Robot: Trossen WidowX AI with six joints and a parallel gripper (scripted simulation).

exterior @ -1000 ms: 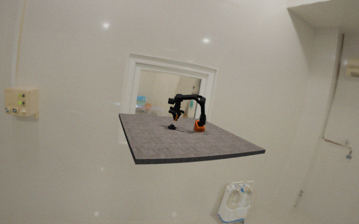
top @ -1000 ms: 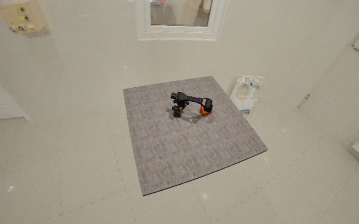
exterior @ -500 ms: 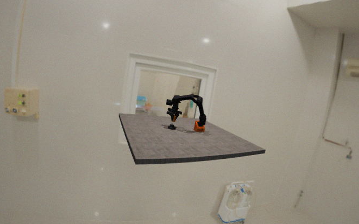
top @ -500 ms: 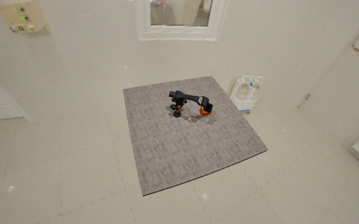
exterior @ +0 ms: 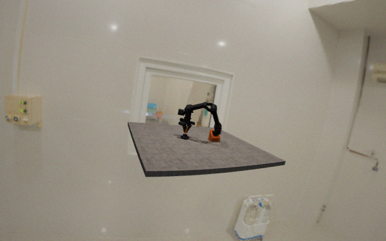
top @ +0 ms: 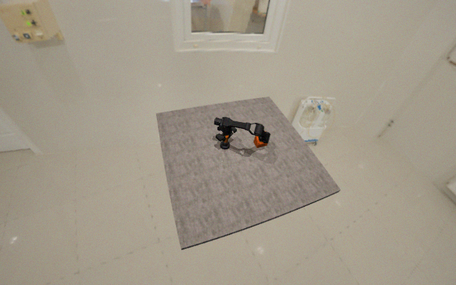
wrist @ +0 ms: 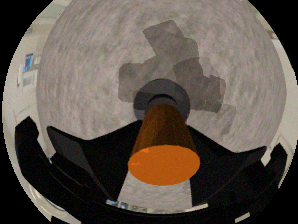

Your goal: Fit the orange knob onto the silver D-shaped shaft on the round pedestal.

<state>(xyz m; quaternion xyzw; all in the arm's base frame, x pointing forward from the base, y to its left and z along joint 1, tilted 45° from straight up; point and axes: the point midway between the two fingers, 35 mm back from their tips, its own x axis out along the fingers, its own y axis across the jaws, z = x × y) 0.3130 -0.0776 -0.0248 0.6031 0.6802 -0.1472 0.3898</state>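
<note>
My gripper tip is now 3 cm below the orange knob. Also, from my gripper tip: round pedestal: 4 cm below.
</note>
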